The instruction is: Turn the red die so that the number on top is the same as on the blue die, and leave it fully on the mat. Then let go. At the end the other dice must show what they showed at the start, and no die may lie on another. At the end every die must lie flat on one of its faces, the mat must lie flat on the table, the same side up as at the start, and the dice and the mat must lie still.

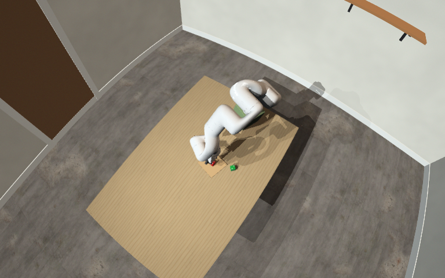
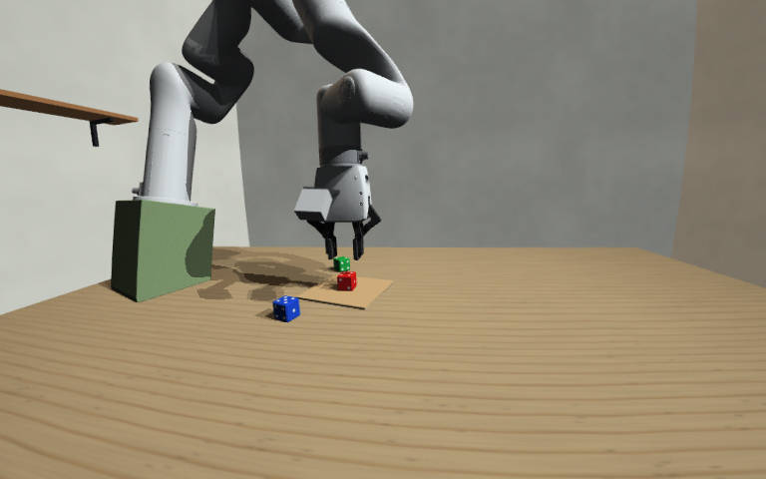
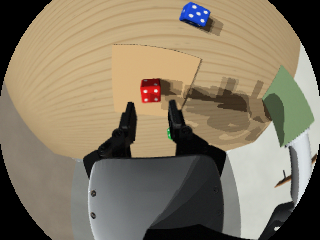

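Now: the red die 70 mm below my hand. The rest, counted from my hand: blue die: 120 mm to the right, 70 mm below, 70 mm behind; tan mat: 80 mm below; green die: 130 mm to the left, 70 mm below, 40 mm behind.
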